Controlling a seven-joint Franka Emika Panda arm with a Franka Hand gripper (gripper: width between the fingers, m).
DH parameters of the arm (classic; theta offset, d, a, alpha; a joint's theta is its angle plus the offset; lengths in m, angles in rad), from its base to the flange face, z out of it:
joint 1: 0 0.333 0 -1.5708
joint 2: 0 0 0 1.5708
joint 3: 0 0.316 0.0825 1.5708
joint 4: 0 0 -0.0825 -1.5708
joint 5: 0 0.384 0 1.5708
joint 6: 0 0 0.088 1.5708
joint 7: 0 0.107 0 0
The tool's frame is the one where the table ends.
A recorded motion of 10 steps. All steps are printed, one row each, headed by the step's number.
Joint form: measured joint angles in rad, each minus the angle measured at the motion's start. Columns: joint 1, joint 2, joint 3, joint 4, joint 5, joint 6, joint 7.
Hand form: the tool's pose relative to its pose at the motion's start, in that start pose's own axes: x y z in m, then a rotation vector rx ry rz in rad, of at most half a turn. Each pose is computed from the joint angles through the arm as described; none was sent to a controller.
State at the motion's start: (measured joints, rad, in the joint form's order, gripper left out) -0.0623 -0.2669 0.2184 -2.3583 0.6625 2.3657 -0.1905
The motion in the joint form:
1: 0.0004 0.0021 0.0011 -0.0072 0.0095 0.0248 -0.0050
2: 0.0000 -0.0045 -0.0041 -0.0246 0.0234 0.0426 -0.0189
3: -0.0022 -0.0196 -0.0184 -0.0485 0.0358 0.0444 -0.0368
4: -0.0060 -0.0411 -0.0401 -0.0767 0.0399 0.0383 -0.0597
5: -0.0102 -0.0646 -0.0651 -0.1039 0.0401 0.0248 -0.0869
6: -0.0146 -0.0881 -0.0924 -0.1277 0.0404 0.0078 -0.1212
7: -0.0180 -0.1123 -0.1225 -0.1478 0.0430 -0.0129 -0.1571
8: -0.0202 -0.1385 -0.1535 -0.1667 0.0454 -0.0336 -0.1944
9: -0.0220 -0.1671 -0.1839 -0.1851 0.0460 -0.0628 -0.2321
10: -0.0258 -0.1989 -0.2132 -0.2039 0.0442 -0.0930 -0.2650
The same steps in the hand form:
1: 0.0002 0.0022 0.0015 -0.0004 0.0169 0.0045
2: -0.0024 0.0081 0.0017 0.0005 0.0297 0.0103
3: -0.0073 0.0182 -0.0004 0.0021 0.0337 0.0198
4: -0.0134 0.0315 -0.0049 0.0000 0.0347 0.0253
5: -0.0200 0.0450 -0.0104 -0.0010 0.0322 0.0257
6: -0.0262 0.0583 -0.0170 0.0016 0.0303 0.0199
7: -0.0318 0.0706 -0.0249 0.0100 0.0304 0.0136
8: -0.0377 0.0817 -0.0337 0.0209 0.0335 0.0038
9: -0.0447 0.0910 -0.0422 0.0359 0.0310 -0.0104
10: -0.0524 0.0998 -0.0515 0.0512 0.0303 -0.0225

